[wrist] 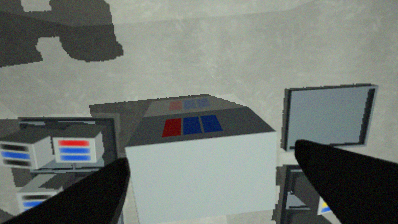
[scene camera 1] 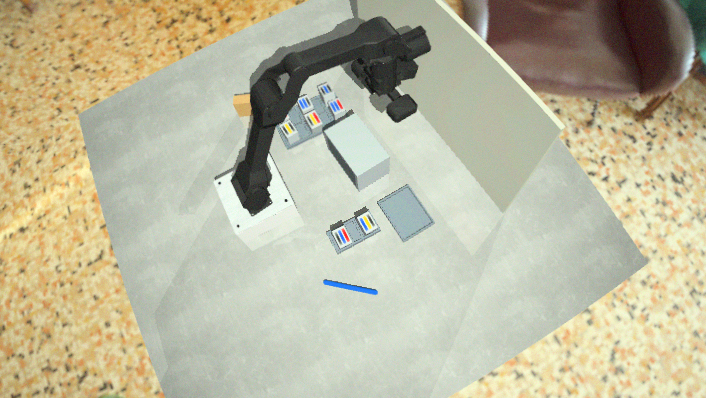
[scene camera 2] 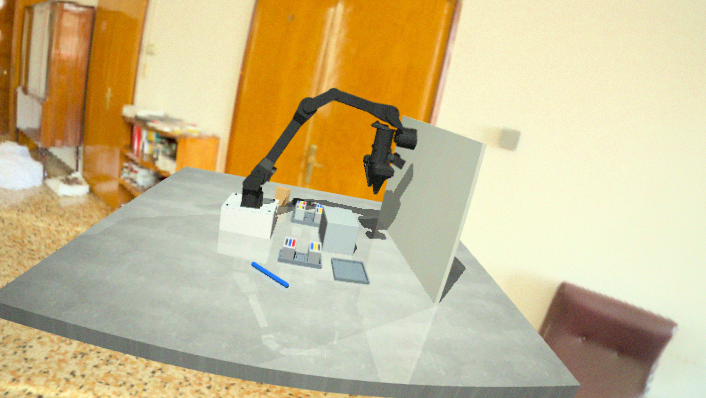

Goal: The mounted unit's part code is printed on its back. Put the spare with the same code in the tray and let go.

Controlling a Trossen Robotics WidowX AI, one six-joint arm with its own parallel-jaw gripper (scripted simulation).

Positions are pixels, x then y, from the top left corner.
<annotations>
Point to a grey tray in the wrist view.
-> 341, 117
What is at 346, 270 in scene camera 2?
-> A grey tray.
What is my gripper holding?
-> Nothing.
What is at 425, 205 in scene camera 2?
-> A tall wall panel.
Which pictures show my gripper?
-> The wrist view, scene camera 1 and scene camera 2: all of them.
</annotations>
